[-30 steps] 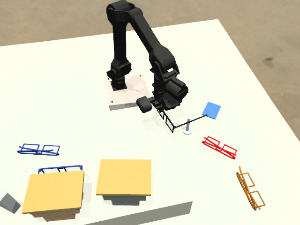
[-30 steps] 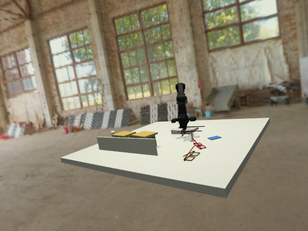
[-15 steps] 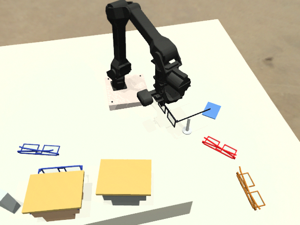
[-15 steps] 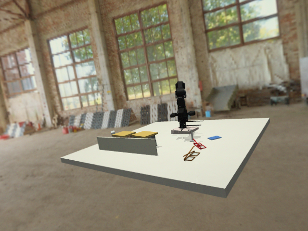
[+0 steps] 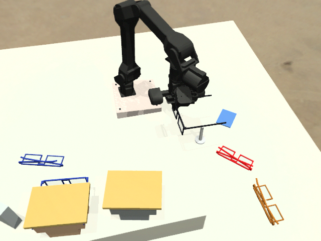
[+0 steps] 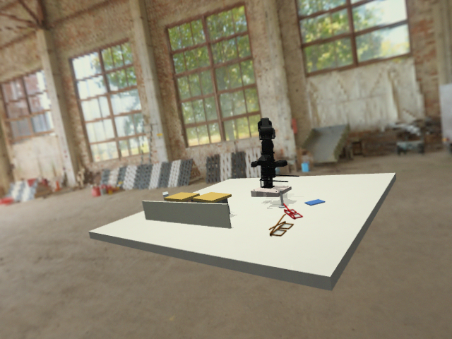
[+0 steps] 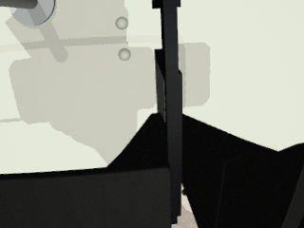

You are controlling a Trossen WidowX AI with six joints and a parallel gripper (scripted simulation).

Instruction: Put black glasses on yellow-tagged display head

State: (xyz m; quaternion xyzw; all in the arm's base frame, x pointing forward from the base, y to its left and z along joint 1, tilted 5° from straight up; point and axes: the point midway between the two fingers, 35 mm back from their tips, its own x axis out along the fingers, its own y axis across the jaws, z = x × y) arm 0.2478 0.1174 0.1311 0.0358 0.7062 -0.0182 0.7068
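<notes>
Now: the grey post 100 mm below my gripper tip, 80 mm to the left of it and 70 mm ahead of it. Round my gripper tip: blue square (220 mm to the left, 120 mm below, 10 mm ahead); then wall panel (340 mm to the right, 340 mm ahead, 70 mm below).
</notes>
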